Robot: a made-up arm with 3 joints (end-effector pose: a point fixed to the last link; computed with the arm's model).
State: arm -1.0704 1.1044 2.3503
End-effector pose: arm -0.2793 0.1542 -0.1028 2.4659 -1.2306 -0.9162
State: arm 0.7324 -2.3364 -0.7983
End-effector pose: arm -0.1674 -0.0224 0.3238 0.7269 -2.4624 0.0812
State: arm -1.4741 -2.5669 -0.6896
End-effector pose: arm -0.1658 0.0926 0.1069 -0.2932 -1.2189 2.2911
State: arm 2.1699 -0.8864 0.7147
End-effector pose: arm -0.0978 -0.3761 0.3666 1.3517 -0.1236 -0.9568
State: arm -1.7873 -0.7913 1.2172
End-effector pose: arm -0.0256 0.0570 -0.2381 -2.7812 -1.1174 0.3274
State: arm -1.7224 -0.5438 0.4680
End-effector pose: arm -0.0911 0.1911 -0.1626 -2.1260 -0.5398 0.3913
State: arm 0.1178 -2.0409 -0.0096
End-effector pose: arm -0.2104 0.2112 0.3374 0.0798 -2.0388 -0.1104
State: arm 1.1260 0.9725 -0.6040
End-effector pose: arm 0.0308 -0.1046 0.3581 1.5771 1.0582 0.2826
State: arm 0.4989 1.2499 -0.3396
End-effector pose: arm 0.0510 0.0716 0.3901 0.7240 1.2790 0.1021
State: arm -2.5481 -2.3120 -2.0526
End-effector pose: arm 0.0058 0.1487 -0.0427 -0.2511 1.5499 1.7334
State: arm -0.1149 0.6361 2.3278
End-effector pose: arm -0.1895 0.3233 0.0747 -2.3397 0.3671 0.7330
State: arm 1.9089 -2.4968 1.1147
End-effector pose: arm -0.1039 -0.3004 0.5080 0.3265 -0.1490 -2.5232
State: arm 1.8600 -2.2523 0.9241
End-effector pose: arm -0.1226 -0.2627 0.5118 0.4945 -0.4091 -2.2644
